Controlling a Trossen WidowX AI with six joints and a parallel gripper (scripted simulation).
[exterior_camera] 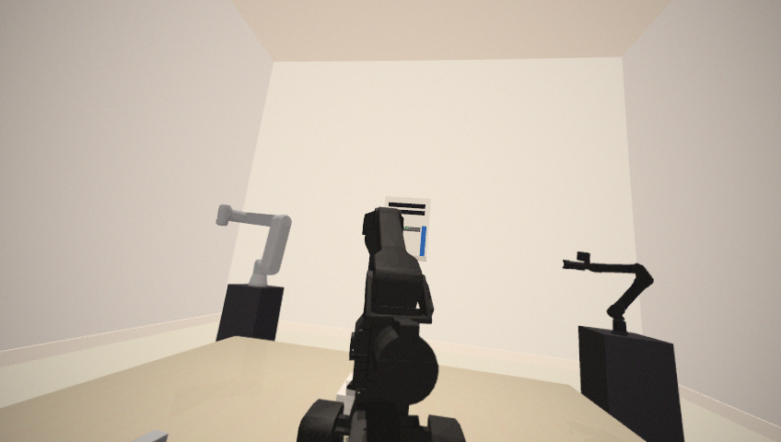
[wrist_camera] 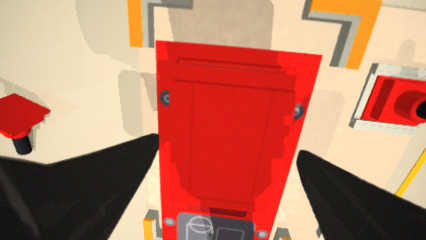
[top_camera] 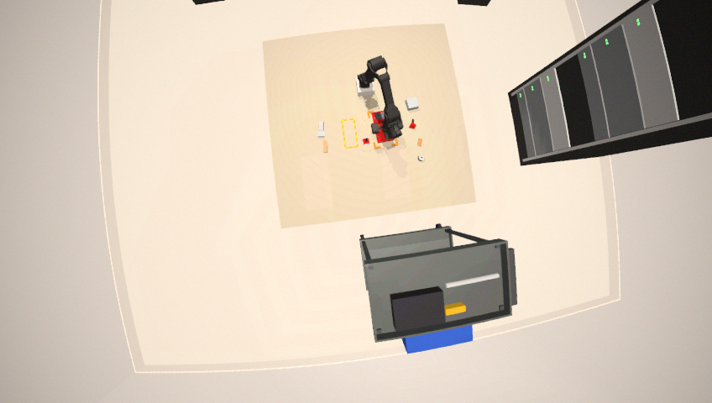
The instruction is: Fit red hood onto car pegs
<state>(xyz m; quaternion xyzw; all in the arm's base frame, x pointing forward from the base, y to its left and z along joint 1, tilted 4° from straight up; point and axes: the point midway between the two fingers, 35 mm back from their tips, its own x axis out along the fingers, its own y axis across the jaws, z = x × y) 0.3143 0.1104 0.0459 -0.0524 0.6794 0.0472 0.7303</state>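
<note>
My gripper tip is now 10 mm above the red hood. The rest, counted from my gripper tip: jig (40 mm below, 30 mm to the right, 20 mm behind).
</note>
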